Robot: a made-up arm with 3 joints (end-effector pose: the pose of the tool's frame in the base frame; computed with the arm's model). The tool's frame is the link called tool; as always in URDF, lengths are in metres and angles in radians. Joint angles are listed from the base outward.
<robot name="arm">
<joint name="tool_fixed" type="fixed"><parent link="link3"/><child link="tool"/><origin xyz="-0.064 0.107 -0.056" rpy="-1.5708 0 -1.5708"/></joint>
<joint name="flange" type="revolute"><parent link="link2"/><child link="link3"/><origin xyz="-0.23 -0.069 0.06" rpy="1.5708 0 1.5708"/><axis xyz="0 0 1"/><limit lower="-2.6" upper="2.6" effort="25" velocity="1.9"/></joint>
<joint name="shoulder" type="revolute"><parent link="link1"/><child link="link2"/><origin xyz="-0.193 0.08 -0.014" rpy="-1.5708 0 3.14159"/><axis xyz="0 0 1"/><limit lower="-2.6" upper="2.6" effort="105" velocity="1.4"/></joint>
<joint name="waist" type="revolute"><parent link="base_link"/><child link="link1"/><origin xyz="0 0 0.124" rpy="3.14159 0 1.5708"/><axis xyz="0 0 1"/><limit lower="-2.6" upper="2.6" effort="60" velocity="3"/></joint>
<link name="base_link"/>
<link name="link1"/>
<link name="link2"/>
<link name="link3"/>
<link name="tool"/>
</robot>
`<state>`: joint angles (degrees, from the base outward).
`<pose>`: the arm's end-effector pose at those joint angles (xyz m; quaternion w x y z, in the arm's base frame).
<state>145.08 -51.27 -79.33</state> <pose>0.0325 0.0630 0.3763 0.4717 0.6489 -0.1450 -0.5792</pose>
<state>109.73 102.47 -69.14</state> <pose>-0.2060 0.1566 -0.1430 0.0651 0.0790 -0.7295 0.6762</pose>
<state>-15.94 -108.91 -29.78</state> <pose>-0.0407 -0.2385 0.4317 0.5274 0.7580 0.2570 0.2850</pose>
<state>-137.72 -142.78 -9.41</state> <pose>0.3074 0.1954 0.4023 0.0422 0.3162 0.8904 0.3247</pose>
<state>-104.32 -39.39 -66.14</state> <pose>-0.0051 -0.0857 0.3218 0.3388 -0.2325 0.5382 0.7359</pose>
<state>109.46 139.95 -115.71</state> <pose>-0.3578 0.1172 -0.0883 0.5443 0.0519 -0.5756 0.6081</pose>
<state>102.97 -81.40 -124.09</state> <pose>-0.2059 0.0197 0.4291 0.6720 0.7143 0.1778 0.0806</pose>
